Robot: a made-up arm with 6 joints. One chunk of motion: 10 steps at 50 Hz.
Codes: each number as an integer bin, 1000 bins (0 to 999) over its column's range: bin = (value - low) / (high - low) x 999, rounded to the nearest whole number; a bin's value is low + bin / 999 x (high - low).
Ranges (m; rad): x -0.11..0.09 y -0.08..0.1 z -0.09..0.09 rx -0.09..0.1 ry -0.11..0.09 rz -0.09..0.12
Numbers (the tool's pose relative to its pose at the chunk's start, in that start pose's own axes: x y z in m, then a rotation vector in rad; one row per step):
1: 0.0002 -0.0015 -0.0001 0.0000 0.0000 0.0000
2: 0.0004 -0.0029 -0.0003 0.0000 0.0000 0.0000
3: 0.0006 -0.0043 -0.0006 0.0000 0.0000 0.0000
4: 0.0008 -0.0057 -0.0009 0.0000 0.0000 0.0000
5: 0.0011 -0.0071 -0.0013 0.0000 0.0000 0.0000
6: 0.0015 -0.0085 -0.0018 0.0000 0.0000 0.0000
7: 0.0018 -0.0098 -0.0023 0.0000 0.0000 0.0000
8: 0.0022 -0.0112 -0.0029 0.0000 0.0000 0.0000
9: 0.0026 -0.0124 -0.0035 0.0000 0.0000 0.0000
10: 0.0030 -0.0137 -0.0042 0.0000 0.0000 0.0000
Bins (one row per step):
1: 550 436 499 473 549 428
2: 551 428 498 473 549 428
3: 552 420 496 473 549 428
4: 553 412 495 473 549 428
5: 555 405 492 473 549 428
6: 557 397 490 473 549 428
7: 558 390 487 473 549 428
8: 560 382 483 473 549 428
9: 562 375 480 473 549 428
10: 564 368 476 473 549 428

